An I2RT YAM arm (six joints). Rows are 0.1 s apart.
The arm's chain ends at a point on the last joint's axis. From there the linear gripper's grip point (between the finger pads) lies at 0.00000 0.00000 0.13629 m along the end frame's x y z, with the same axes.
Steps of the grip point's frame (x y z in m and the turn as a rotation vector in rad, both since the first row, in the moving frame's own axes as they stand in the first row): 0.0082 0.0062 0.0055 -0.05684 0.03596 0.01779; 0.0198 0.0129 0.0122 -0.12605 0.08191 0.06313; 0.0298 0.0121 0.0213 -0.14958 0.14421 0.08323; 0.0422 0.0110 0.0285 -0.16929 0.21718 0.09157; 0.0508 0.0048 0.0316 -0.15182 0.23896 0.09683; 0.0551 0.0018 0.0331 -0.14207 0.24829 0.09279
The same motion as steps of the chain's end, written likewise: 0.0034 -0.0016 0.0058 -0.05684 0.03596 0.01779; 0.0092 -0.0046 0.0137 -0.12605 0.08191 0.06313; 0.0112 -0.0089 0.0242 -0.14958 0.14421 0.08323; 0.0141 -0.0131 0.0336 -0.16929 0.21718 0.09157; 0.0197 -0.0171 0.0370 -0.15182 0.23896 0.09683; 0.0227 -0.0188 0.0386 -0.14207 0.24829 0.09279
